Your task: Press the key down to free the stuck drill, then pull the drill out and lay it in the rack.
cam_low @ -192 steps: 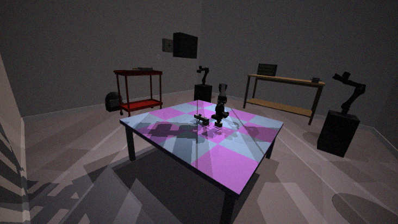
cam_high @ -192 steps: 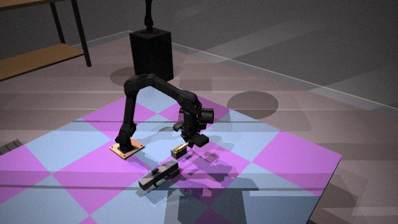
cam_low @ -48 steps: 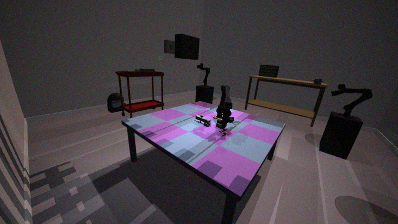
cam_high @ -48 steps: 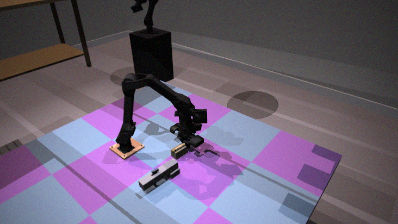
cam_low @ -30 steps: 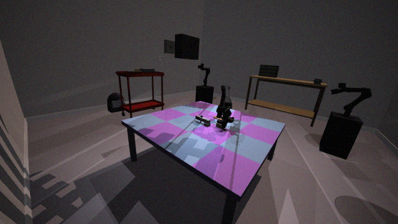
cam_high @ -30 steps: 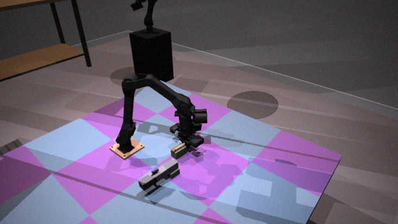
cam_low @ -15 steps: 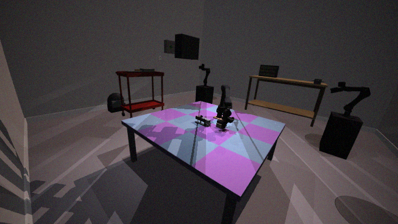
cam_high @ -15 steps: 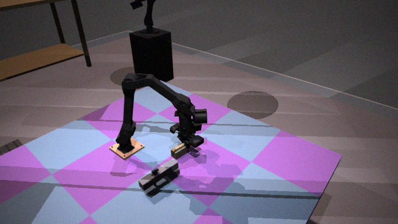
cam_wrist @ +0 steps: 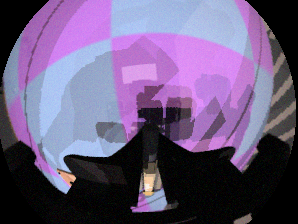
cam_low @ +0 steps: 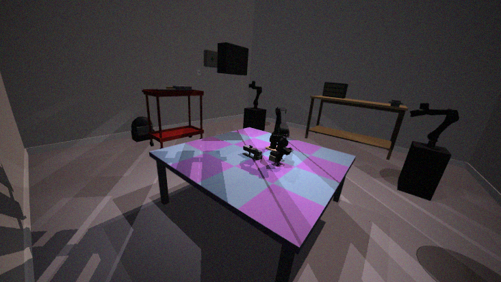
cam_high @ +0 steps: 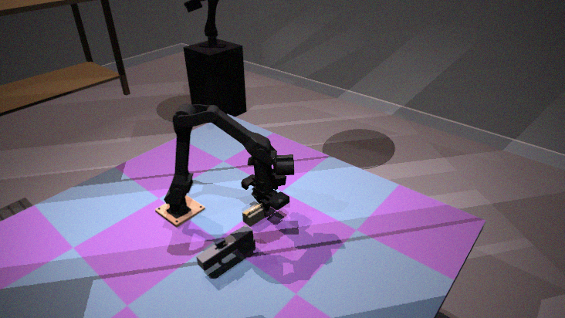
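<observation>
Now: the drill 4 cm to the right of my gripper tip and 3 cm above it. Also, from my gripper tip: dark key: 25 cm to the right, 6 cm ahead, 4 cm above; dark striped block: 5 cm to the right, 1 cm behind, 1 cm above; grey block fixture: 22 cm to the right, 6 cm ahead, 3 cm above.
</observation>
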